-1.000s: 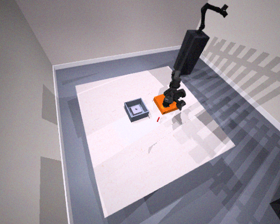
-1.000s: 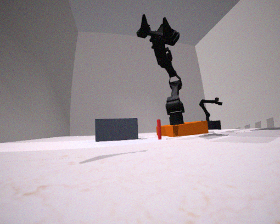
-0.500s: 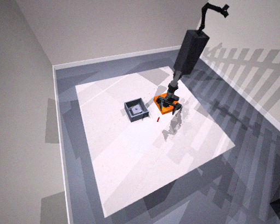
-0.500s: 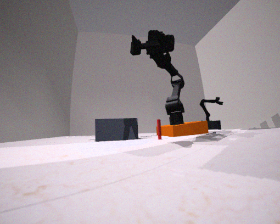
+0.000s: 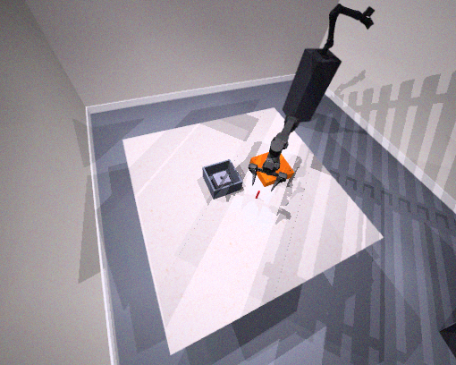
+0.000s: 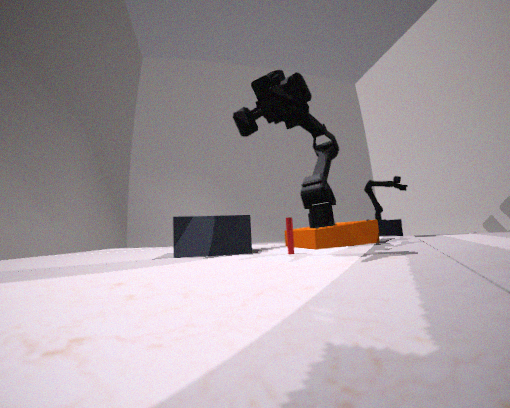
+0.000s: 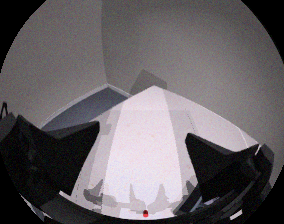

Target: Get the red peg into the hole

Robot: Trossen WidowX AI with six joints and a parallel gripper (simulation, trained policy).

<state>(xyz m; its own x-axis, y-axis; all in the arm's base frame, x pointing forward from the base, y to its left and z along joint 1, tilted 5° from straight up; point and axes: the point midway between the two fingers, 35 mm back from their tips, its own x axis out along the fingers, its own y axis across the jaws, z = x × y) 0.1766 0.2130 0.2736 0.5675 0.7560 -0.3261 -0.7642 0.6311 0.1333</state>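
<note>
My gripper tip is 8 cm past the red peg, 10 cm to the left of it and 26 cm above it. The rest, counted from my gripper tip: grey box: 12 cm ahead, 25 cm to the right, 27 cm below; light plate: 12 cm ahead, 25 cm to the right, 25 cm below.
</note>
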